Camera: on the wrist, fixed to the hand. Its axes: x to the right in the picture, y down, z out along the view.
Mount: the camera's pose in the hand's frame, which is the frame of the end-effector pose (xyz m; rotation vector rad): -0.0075 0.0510 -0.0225 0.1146 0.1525 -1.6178
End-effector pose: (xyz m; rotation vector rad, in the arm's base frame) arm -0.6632 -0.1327 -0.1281 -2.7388 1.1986 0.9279
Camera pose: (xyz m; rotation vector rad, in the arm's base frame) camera -0.6900 -0.1691 -0.0946 -2.4589 -0.9697 0.3294
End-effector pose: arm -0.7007 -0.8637 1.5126 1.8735 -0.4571 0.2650
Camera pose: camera -0.7288 -0.8561 1.5607 1.7571 1.2063 -0.6583
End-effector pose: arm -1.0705 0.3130 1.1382 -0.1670 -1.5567 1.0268
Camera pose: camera -1.0709 0.3503 1.0961 0.9409 -0.9707 -0.2075
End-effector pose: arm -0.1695 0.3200 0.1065 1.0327 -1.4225 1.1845
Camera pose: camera -0.2144 0.3507 0.0922 1.5698 -0.0811 0.0892
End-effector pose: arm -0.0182 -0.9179 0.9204 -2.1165 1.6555 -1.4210
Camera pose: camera -0.0700 -0.9226 0.8990 2.2143 0.3961 1.1456
